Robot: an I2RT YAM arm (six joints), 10 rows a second.
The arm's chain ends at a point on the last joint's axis. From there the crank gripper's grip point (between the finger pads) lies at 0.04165 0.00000 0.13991 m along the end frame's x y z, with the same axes.
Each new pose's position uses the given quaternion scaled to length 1; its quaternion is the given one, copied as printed.
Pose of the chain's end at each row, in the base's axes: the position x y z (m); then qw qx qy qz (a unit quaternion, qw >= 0):
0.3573 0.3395 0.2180 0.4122 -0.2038 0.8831 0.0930
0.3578 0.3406 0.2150 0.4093 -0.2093 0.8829 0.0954
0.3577 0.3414 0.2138 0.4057 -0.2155 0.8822 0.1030
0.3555 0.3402 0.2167 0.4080 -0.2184 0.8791 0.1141
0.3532 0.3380 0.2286 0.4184 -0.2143 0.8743 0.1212
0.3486 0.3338 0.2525 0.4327 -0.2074 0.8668 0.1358
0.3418 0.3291 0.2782 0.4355 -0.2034 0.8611 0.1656
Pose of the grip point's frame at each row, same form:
0.4298 0.3742 0.0962 0.4122 -0.2038 0.8831 0.0930
0.4293 0.3760 0.0927 0.4093 -0.2093 0.8829 0.0954
0.4276 0.3789 0.0913 0.4057 -0.2155 0.8822 0.1030
0.4251 0.3811 0.0951 0.4080 -0.2184 0.8791 0.1141
0.4250 0.3814 0.1091 0.4184 -0.2143 0.8743 0.1212
0.4232 0.3818 0.1366 0.4327 -0.2074 0.8668 0.1358
0.4149 0.3852 0.1650 0.4355 -0.2034 0.8611 0.1656

